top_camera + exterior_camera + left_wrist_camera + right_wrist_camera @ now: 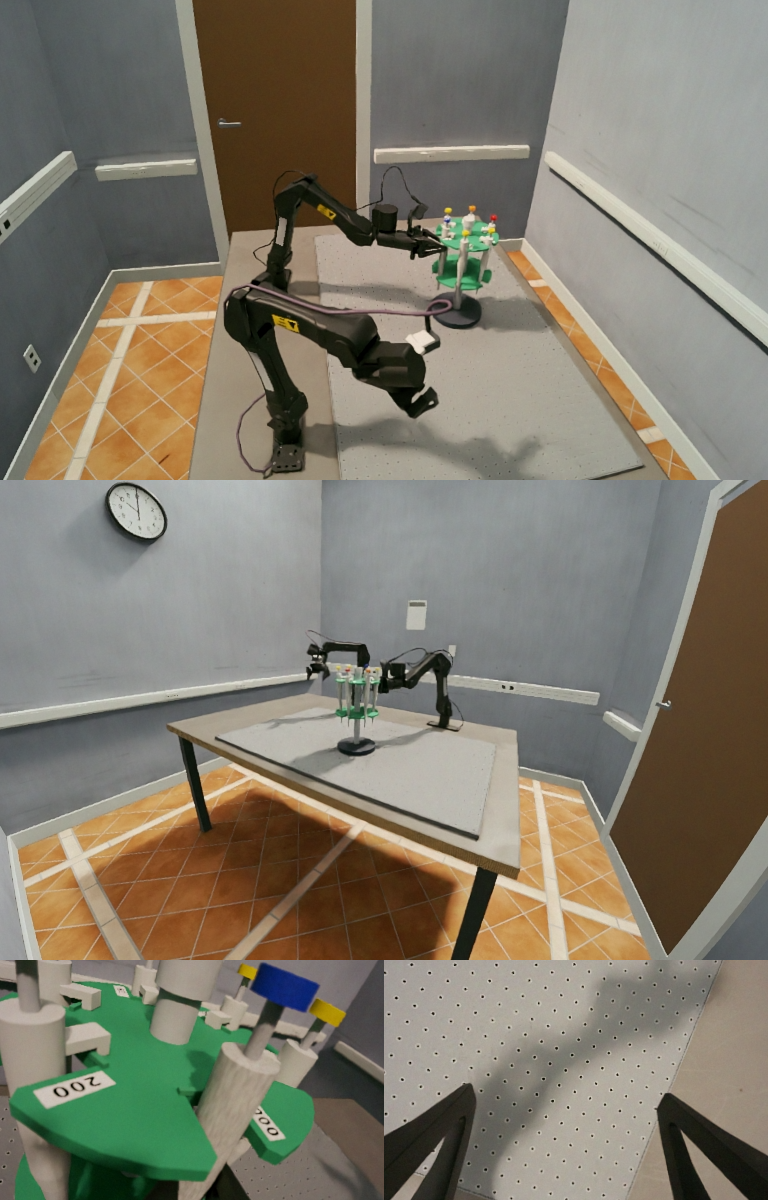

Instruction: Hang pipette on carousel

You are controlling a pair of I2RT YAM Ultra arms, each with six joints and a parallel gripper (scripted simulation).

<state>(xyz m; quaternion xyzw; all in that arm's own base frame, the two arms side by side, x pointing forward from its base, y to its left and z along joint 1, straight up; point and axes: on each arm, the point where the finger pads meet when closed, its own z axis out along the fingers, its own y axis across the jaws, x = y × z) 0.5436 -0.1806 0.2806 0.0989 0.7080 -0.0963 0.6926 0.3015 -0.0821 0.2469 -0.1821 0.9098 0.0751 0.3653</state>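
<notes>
The pipette is 30 mm below my left hand, 10 mm to the right of it and 10 mm ahead of it.
</notes>
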